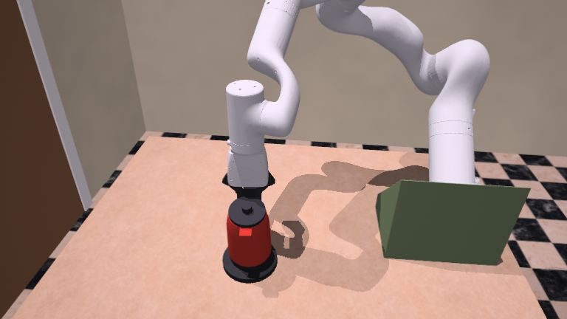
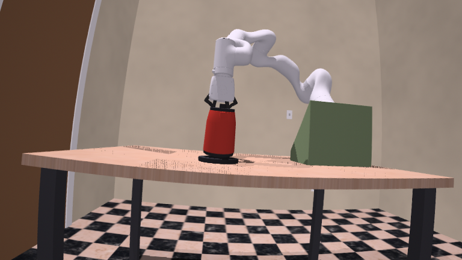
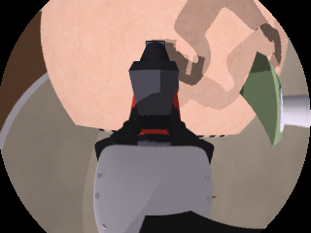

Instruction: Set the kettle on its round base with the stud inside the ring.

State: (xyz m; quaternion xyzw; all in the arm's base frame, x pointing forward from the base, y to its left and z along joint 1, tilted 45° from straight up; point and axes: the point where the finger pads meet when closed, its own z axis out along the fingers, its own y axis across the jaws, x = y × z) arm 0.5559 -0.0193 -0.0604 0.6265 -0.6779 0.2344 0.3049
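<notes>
The red kettle is 6 cm below my hand and 2 cm to the left of it. From my hand the other things lie so: round kettle base (17 cm below, 5 cm to the left).
</notes>
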